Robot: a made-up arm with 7 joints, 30 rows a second.
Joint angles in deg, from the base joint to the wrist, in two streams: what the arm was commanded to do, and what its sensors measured. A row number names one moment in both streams.
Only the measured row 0 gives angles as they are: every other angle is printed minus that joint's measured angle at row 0.
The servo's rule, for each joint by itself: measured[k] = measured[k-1] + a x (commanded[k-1-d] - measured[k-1]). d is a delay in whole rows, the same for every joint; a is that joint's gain. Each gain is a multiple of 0.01, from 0.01 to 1. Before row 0 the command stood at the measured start. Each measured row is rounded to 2 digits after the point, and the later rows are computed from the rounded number. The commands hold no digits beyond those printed.
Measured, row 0:
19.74, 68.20, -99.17, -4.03, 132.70, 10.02, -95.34
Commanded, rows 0 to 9:
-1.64, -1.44, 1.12, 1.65, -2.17, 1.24, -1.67
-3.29, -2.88, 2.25, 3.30, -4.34, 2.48, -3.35
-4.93, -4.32, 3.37, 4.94, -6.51, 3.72, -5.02
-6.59, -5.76, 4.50, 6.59, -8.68, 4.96, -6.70
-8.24, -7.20, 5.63, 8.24, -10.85, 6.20, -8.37
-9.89, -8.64, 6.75, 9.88, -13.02, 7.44, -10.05
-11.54, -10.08, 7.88, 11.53, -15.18, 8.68, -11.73
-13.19, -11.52, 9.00, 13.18, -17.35, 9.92, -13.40
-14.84, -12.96, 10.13, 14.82, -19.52, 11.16, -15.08
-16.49, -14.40, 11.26, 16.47, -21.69, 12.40, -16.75
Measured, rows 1 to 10:
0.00, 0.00, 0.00, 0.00, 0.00, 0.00, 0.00
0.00, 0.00, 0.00, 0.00, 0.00, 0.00, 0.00
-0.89, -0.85, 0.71, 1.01, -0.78, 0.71, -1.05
-2.19, -2.05, 1.68, 2.41, -2.06, 1.72, -2.50
-3.67, -3.39, 2.74, 3.95, -3.66, 2.86, -4.09
-5.25, -4.79, 3.85, 5.56, -5.47, 4.06, -5.73
-6.86, -6.21, 4.97, 7.19, -7.41, 5.28, -7.39
-8.50, -7.64, 6.09, 8.83, -9.43, 6.51, -9.07
-10.14, -9.08, 7.22, 10.48, -11.50, 7.75, -10.75
-11.79, -10.52, 8.34, 12.13, -13.61, 8.99, -12.42
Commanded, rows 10 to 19:
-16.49, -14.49, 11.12, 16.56, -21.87, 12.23, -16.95
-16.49, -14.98, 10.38, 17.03, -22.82, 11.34, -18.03
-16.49, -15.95, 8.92, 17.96, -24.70, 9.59, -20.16
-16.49, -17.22, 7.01, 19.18, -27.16, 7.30, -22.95
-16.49, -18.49, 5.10, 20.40, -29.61, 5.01, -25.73
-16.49, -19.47, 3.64, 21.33, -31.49, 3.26, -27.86
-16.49, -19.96, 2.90, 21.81, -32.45, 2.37, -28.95
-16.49, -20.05, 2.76, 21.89, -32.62, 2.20, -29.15
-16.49, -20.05, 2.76, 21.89, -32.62, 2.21, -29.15
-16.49, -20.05, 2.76, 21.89, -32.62, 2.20, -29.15
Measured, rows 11 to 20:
-13.44, -11.96, 9.47, 13.77, -15.74, 10.23, -14.10
-15.09, -13.40, 10.60, 15.42, -17.88, 11.47, -15.77
-15.85, -14.04, 10.93, 16.12, -19.32, 11.90, -16.51
-16.20, -14.59, 10.58, 16.68, -20.58, 11.58, -17.47
-16.36, -15.39, 9.53, 17.46, -22.06, 10.45, -19.16
-16.43, -16.47, 7.94, 18.51, -23.90, 8.65, -21.55
-16.46, -17.66, 6.15, 19.66, -25.96, 6.58, -24.18
-16.48, -18.73, 4.57, 20.68, -27.95, 4.69, -26.50
-16.49, -19.46, 3.52, 21.37, -29.57, 3.37, -28.04
-16.49, -19.81, 3.04, 21.69, -30.67, 2.70, -28.74

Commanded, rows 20 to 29:
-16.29, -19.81, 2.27, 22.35, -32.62, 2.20, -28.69
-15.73, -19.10, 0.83, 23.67, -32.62, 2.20, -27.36
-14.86, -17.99, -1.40, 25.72, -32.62, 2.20, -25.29
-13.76, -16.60, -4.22, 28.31, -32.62, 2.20, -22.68
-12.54, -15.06, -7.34, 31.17, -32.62, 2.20, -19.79
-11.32, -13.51, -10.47, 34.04, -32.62, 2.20, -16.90
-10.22, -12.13, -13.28, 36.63, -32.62, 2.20, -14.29
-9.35, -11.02, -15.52, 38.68, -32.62, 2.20, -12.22
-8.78, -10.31, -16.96, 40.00, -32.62, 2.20, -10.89
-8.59, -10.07, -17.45, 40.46, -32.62, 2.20, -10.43
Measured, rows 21 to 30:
-16.49, -19.95, 2.86, 21.81, -31.37, 2.42, -29.00
-16.49, -20.01, 2.80, 21.86, -31.82, 2.29, -29.09
-16.38, -19.89, 2.47, 22.16, -32.11, 2.24, -28.84
-16.03, -19.42, 1.44, 23.08, -32.29, 2.22, -27.91
-15.40, -18.58, -0.35, 24.69, -32.41, 2.21, -26.26
-14.51, -17.41, -2.79, 26.90, -32.49, 2.20, -24.00
-13.45, -16.02, -5.66, 29.50, -32.54, 2.20, -21.35
-12.30, -14.54, -8.69, 32.27, -32.57, 2.20, -18.55
-11.18, -13.12, -11.58, 34.93, -32.59, 2.20, -15.87
-10.19, -11.88, -14.06, 37.22, -32.60, 2.20, -13.57

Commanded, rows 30 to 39:
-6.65, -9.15, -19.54, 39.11, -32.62, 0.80, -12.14
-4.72, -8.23, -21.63, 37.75, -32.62, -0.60, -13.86
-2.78, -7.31, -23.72, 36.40, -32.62, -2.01, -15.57
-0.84, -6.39, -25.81, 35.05, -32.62, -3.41, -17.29
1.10, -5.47, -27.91, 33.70, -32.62, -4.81, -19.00
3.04, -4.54, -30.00, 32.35, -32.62, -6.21, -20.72
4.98, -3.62, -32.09, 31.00, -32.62, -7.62, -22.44
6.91, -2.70, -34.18, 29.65, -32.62, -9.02, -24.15
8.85, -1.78, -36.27, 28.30, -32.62, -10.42, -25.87
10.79, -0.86, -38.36, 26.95, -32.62, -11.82, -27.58
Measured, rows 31 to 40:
-9.43, -10.95, -15.89, 38.92, -32.61, 2.20, -11.88
-8.98, -10.43, -16.87, 39.86, -32.61, 2.20, -10.97
-7.72, -9.67, -18.55, 39.40, -32.61, 1.40, -11.71
-6.10, -8.82, -20.49, 38.39, -32.61, 0.26, -13.06
-4.31, -7.93, -22.52, 37.18, -32.61, -1.03, -14.64
-2.44, -7.02, -24.59, 35.88, -32.61, -2.39, -16.31
-0.53, -6.11, -26.68, 34.55, -32.61, -3.77, -18.00
1.40, -5.18, -28.77, 33.21, -32.61, -5.16, -19.71
3.33, -4.26, -30.86, 31.86, -32.61, -6.56, -21.43
5.26, -3.34, -32.95, 30.51, -32.61, -7.96, -23.14

